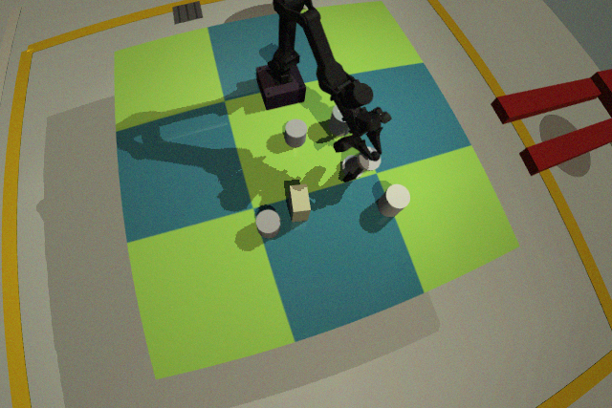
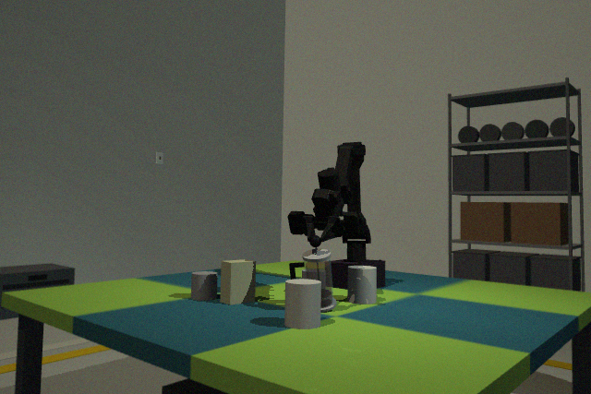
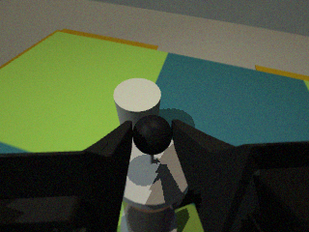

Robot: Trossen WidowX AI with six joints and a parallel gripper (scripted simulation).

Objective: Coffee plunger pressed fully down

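My gripper tip is 2 cm past the coffee press, 2 cm to the left of it and 9 cm above it.
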